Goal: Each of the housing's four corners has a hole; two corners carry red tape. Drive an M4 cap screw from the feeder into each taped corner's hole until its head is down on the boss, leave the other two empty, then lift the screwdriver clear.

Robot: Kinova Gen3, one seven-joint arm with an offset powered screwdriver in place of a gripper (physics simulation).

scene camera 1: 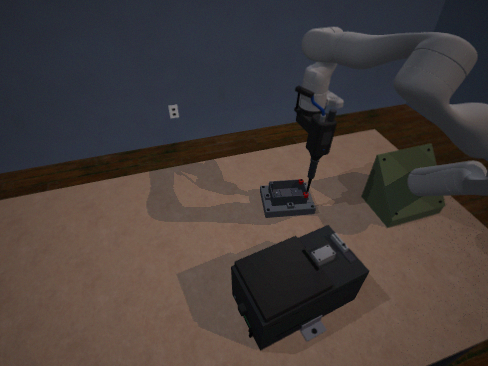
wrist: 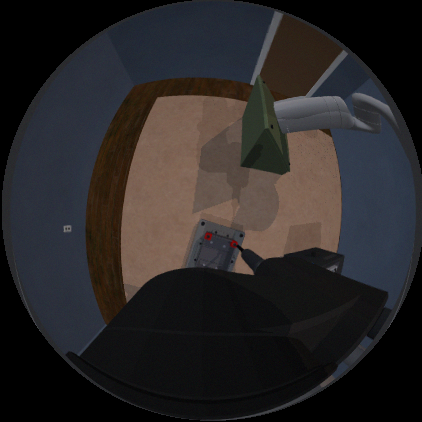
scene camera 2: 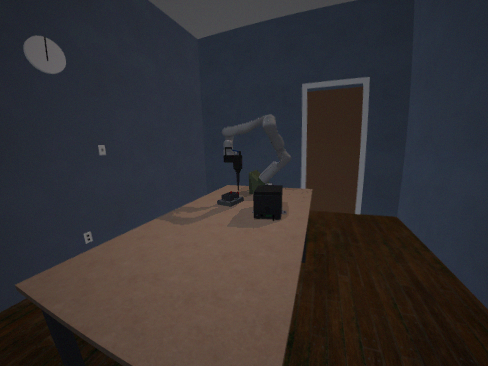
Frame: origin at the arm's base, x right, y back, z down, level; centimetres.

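Where they show: hand, tool point: [scene camera 1: 307,191] [wrist: 237,245] [scene camera 2: 238,190]; arm's base, link origin: [scene camera 1: 419,182] [wrist: 278,118] [scene camera 2: 262,179].
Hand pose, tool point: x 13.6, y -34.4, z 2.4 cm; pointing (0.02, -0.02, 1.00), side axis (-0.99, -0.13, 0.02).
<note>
Things, the pixels of their top centre, and the offset from my tool point. "pt": a spot on its surface instead. Level surfaces: height alone.
- dark housing, top centre: [wrist: 214,260] [scene camera 1: 288,188] [scene camera 2: 230,193] dx +5.2, dy -4.0, dz +1.5 cm
- grey base plate, top centre: [wrist: 213,256] [scene camera 1: 287,193] [scene camera 2: 230,197] dx +5.2, dy -4.0, dz +4.2 cm
- black feeder, top centre: [scene camera 1: 301,262] [wrist: 325,306] [scene camera 2: 269,185] dx -26.4, dy -20.3, dz -8.8 cm
- light plate, surface spot: [scene camera 1: 323,254] pt dx -26.6, dy -14.3, dz -8.6 cm
- metal tab, surface spot: [scene camera 1: 313,329] pt dx -35.7, dy -20.0, dz +8.0 cm
- table, surface height: dz +8.6 cm
The dark housing [scene camera 1: 288,193] [scene camera 2: 230,196] [wrist: 215,256] sits on a grey base plate [scene camera 1: 274,210] [wrist: 195,252]. Its two red-taped corners are the far one [scene camera 1: 301,181] [wrist: 208,235] and the near one [scene camera 1: 305,195] [wrist: 233,244]. My screwdriver [scene camera 1: 308,192] [scene camera 2: 238,189] [wrist: 237,245] points down with its tip at the near taped corner. Whether the tip touches a screw or the boss is too small to tell. The far taped corner has a dark centre; I cannot tell a hole from a screw head. The black feeder [scene camera 1: 285,282] [scene camera 2: 268,202] [wrist: 316,253] stands apart from the housing.
A green wedge-shaped block [scene camera 1: 400,187] [scene camera 2: 255,182] [wrist: 260,135] stands beyond the housing, beside the arm's base. The feeder has a light plate [scene camera 1: 323,254] on top and a metal tab [scene camera 1: 313,329] low at its side. The table [scene camera 1: 100,280] [scene camera 2: 200,280] carries them.
</note>
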